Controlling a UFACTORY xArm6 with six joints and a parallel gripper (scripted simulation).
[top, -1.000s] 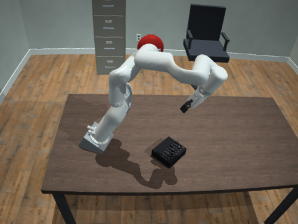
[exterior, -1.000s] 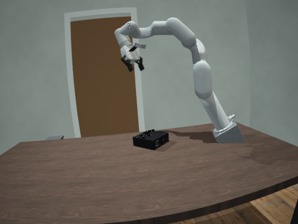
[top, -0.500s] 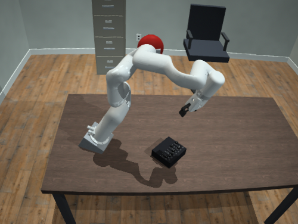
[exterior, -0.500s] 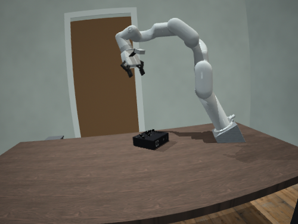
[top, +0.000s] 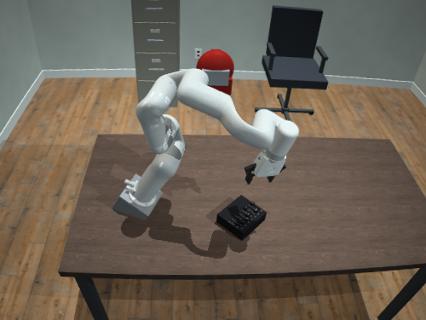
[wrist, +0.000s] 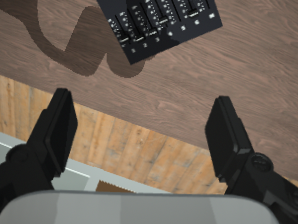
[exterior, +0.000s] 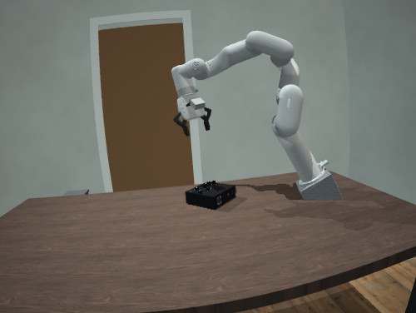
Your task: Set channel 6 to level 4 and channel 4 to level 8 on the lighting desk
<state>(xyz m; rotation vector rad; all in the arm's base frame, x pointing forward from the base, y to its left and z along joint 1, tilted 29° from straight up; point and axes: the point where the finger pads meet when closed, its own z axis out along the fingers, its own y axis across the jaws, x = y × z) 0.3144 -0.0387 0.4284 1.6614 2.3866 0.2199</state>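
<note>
Right now the channel 4 fader cap is 230 mm below my hand, 20 mm to the left of it and 10 mm behind it. Also, from my hand: channel 6 cap 230 mm below, 40 mm to the left, 20 mm ahead; then channel 2 cap 230 mm below, 40 mm behind, 20 mm to the right; then channel 3 cap 230 mm below, 20 mm behind, 10 mm to the right.
</note>
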